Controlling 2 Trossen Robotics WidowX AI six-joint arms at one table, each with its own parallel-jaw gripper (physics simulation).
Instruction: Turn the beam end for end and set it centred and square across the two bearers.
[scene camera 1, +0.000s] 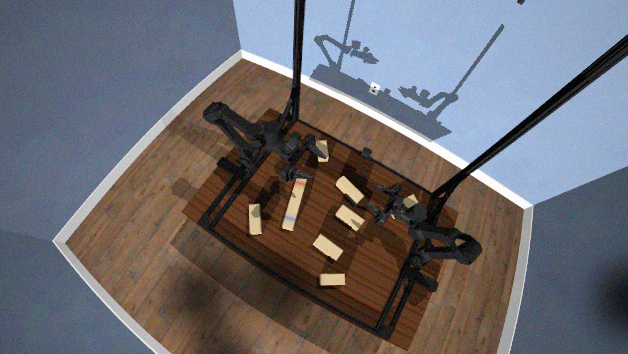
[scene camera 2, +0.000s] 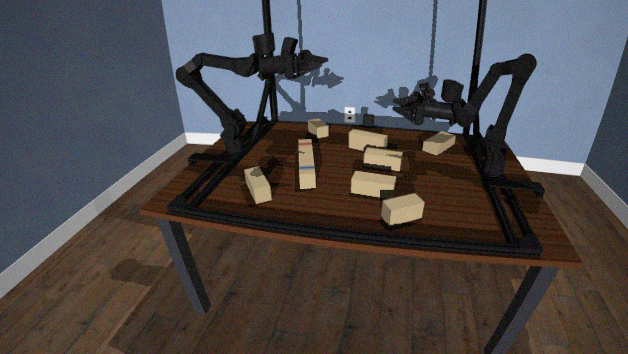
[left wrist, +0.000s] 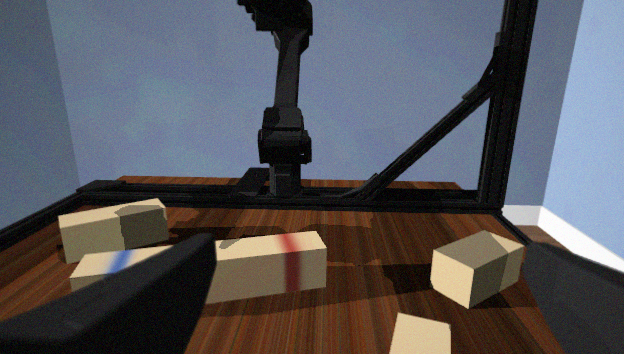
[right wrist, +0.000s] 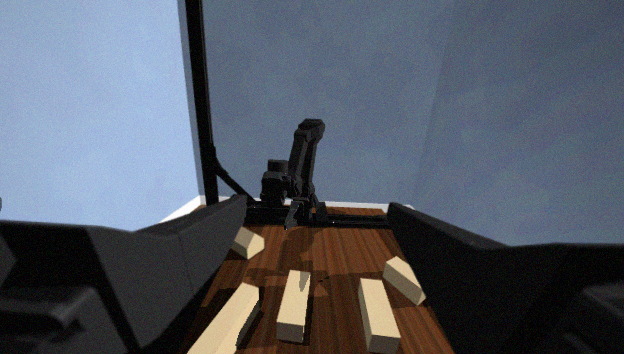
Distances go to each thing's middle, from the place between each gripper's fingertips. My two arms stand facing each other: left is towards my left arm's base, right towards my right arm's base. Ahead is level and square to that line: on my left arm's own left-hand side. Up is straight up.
Labels:
The beam (scene camera 2: 307, 178) lies 320 mm below my right hand, 60 mm to the right of it and 50 mm ahead of it.
I see my left gripper 140 mm short of the beam, 270 mm to the left of it and 170 mm above it.

